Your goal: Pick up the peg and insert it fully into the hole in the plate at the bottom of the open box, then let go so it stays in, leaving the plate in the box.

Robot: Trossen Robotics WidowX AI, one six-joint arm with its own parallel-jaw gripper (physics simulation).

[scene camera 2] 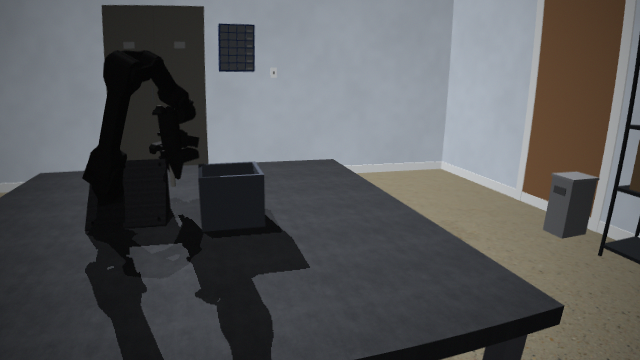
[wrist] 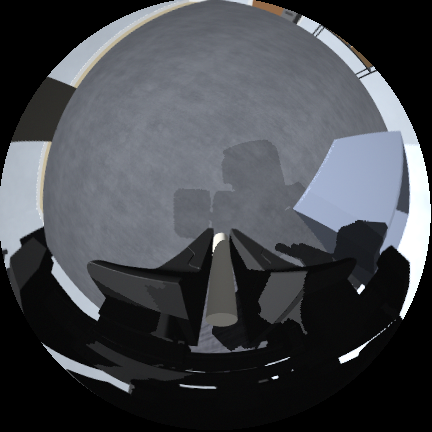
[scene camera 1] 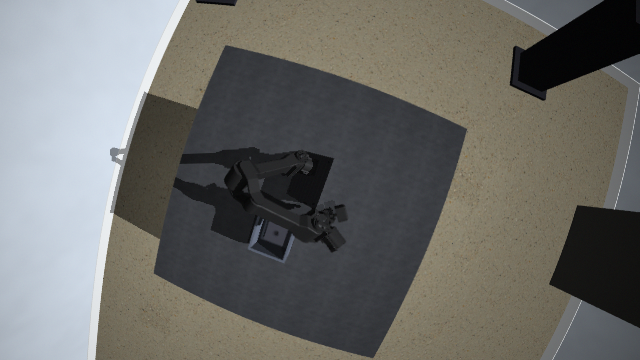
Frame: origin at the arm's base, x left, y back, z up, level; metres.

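Seen in the pictures: gripper, between the fingertips: (scene camera 2: 177, 178) (wrist: 220, 233); arm's base, origin of its link: (scene camera 2: 110, 193) (wrist: 208, 337) (scene camera 1: 311, 167).
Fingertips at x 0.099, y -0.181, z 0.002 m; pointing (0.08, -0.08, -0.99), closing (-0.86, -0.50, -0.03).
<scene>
Offsets run from my fingertips to a thing's middle. Level surfaces: height alone.
The grey-beige round peg @(dz +0.019, dx -0.008, dy +0.013 m) (scene camera 2: 173, 178) (wrist: 221, 295) is held near upright between the fingers of my gripper (scene camera 2: 176, 172) (wrist: 220, 233). In the scene camera 2 view its lower end shows below the fingertips and appears raised above the table. My gripper is shut on it, left of the open box there. The blue-grey open box @(dz -0.010, dx -0.177, dy -0.134 m) (scene camera 1: 267, 253) (scene camera 2: 232, 202) (wrist: 357, 175) stands upright; in the wrist view it is at the right. Inside it, in the scene camera 1 view, the plate @(dz -0.044, dx -0.177, dy -0.134 m) (scene camera 1: 268, 234) lies at the bottom with a dark hole (scene camera 1: 276, 233). The arm covers part of the box there.
A dark ribbed block (scene camera 1: 314, 182) (scene camera 2: 145, 195) stands by the arm's base, across from the box. The box's walls rise close to my gripper. The box and block stand on the dark table @(dz -0.078 m) (scene camera 1: 400, 175) (scene camera 2: 375, 260) (wrist: 150, 125), where long arm shadows fall.
</scene>
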